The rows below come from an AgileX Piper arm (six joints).
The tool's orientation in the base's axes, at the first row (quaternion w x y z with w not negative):
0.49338, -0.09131, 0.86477, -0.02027
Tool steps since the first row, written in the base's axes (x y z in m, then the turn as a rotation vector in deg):
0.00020, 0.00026, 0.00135, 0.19, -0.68, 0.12
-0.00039, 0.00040, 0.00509, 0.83, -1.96, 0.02
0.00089, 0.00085, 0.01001, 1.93, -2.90, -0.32
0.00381, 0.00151, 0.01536, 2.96, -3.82, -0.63
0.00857, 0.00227, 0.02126, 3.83, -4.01, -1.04
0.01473, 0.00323, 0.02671, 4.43, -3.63, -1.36
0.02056, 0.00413, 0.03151, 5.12, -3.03, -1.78
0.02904, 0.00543, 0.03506, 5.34, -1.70, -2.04
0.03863, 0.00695, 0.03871, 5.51, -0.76, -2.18
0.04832, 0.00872, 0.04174, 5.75, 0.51, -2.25
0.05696, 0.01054, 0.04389, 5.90, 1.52, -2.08
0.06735, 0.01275, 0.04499, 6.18, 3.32, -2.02
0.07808, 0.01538, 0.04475, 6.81, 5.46, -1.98
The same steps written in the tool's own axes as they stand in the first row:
-0.00129, 0.00006, -0.00051, -0.08, -0.71, 0.06
-0.00420, -0.00019, -0.00292, -0.08, -2.04, 0.59
-0.00910, -0.00054, -0.00432, -0.17, -3.08, 1.66
-0.01521, -0.00096, -0.00452, -0.25, -4.08, 2.65
-0.02272, -0.00161, -0.00342, -0.30, -4.34, 3.59
-0.03058, -0.00220, -0.00088, -0.40, -4.01, 4.29
-0.03771, -0.00272, 0.00170, -0.49, -3.46, 5.13
-0.04517, -0.00306, 0.00722, -0.62, -2.15, 5.53
-0.05330, -0.00334, 0.01366, -0.75, -1.23, 5.80
-0.06100, -0.00332, 0.02051, -1.03, -0.01, 6.11
-0.06744, -0.00299, 0.02691, -1.43, 0.94, 6.21
-0.07393, -0.00239, 0.03537, -1.94, 2.66, 6.51
-0.07952, -0.00126, 0.04484, -2.67, 4.67, 7.15

